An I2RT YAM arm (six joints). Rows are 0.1 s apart.
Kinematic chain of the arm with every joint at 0, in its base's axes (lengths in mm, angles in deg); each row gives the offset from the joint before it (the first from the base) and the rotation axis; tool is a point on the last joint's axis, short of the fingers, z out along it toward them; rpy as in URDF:
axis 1: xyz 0 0 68 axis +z
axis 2: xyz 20 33.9 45.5 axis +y
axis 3: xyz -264 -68.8 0 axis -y
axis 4: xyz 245 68.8 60 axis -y
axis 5: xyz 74 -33.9 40.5 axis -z
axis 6: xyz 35.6 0 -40.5 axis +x
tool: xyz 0 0 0 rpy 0 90 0
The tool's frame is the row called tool.
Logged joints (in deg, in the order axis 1, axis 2, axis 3, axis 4, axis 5, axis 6), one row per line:
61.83 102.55 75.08 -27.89 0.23 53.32
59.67 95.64 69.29 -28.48 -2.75 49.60
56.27 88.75 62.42 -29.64 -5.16 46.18
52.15 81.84 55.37 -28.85 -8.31 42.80
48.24 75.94 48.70 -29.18 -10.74 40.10
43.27 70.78 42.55 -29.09 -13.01 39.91
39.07 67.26 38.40 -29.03 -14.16 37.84
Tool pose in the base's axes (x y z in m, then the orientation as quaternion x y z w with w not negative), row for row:
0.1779 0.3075 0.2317 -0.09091 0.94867 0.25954 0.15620
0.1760 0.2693 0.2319 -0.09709 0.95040 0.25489 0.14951
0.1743 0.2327 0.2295 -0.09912 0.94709 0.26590 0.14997
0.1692 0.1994 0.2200 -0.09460 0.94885 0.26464 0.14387
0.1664 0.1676 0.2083 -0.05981 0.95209 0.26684 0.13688
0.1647 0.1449 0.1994 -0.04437 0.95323 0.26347 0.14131
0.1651 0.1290 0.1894 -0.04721 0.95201 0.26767 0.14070
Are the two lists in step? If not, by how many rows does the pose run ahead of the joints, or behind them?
The pose runs 1 row ahead of the joints: the pose in row i belongs to the joints in row i + 1.
